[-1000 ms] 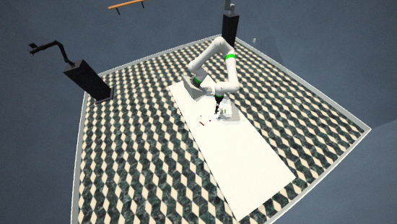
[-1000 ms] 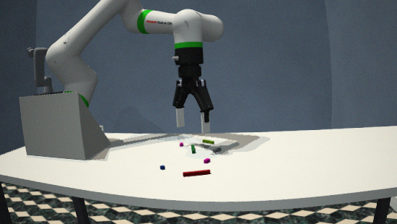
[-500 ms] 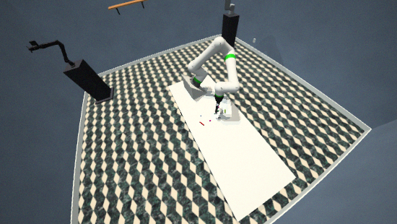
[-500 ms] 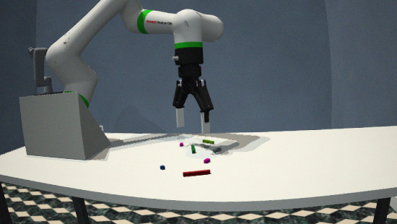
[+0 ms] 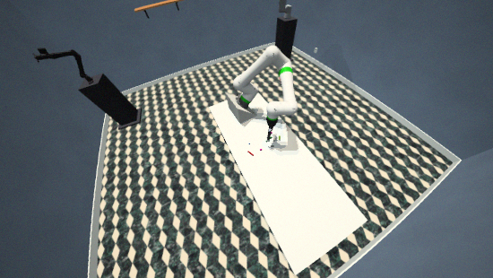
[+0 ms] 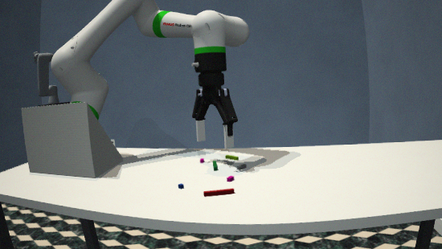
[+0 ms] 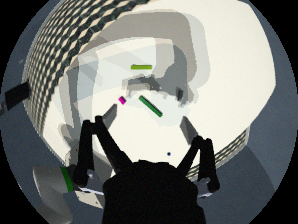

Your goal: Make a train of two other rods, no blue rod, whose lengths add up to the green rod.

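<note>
Now: hand 80 mm short of the grey rod, 70 mm above it and 20 mm to the left of it. The rest, counted from my hand: blue rod: 210 mm to the right, 70 mm below, 30 mm behind; then green rod: 70 mm below, 10 mm to the right; then lime rod: 100 mm to the left, 70 mm below, 30 mm ahead.
</note>
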